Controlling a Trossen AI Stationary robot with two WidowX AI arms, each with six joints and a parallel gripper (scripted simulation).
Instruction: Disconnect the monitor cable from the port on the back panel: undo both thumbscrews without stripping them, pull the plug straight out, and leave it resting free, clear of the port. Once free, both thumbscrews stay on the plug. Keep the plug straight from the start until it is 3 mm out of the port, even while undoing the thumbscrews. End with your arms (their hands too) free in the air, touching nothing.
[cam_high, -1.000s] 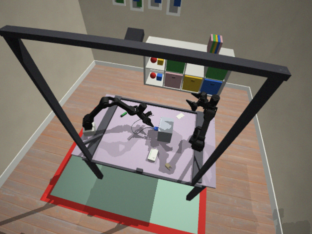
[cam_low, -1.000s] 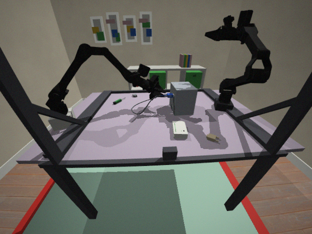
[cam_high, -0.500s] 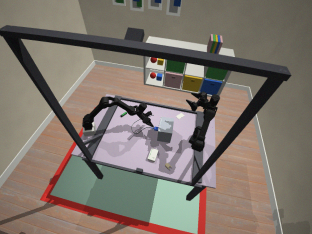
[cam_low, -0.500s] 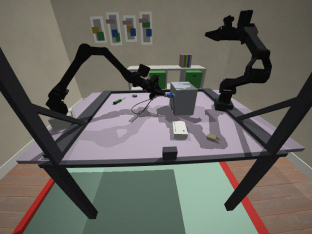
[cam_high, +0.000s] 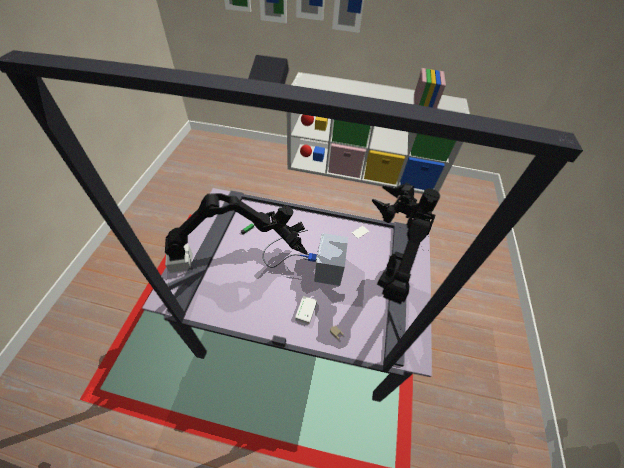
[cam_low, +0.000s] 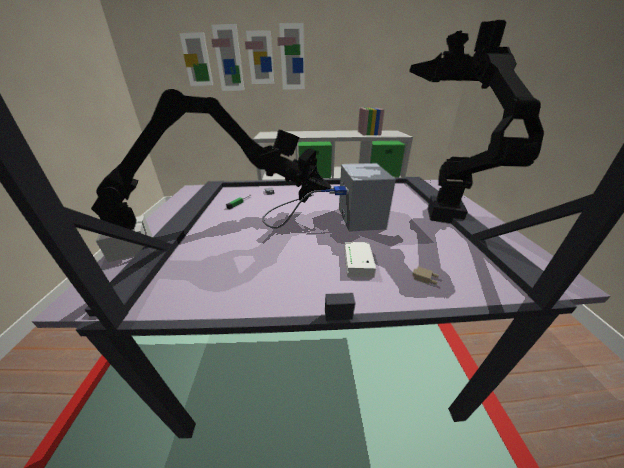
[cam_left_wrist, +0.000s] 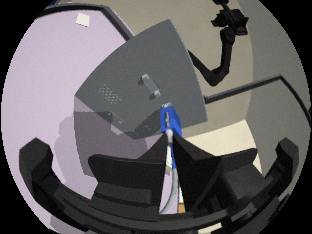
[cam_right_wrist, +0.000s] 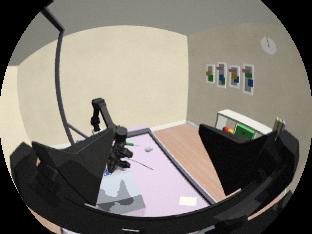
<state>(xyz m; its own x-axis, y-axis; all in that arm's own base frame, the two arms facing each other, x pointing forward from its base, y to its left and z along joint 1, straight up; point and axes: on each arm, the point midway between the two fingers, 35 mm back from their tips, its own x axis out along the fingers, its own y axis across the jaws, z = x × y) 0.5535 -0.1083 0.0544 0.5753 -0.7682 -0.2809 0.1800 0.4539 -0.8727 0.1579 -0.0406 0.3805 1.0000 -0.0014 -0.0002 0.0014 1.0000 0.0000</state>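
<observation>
Right now my left hand is 30 mm past the blue plug, 40 mm to the left of it and 10 mm above it. Round my left hand: back panel 10 mm behind, 80 mm to the right, 40 mm below; then grey box 20 mm behind, 140 mm to the right, 40 mm below; then white device 240 mm behind, 40 mm to the right, 110 mm below.
</observation>
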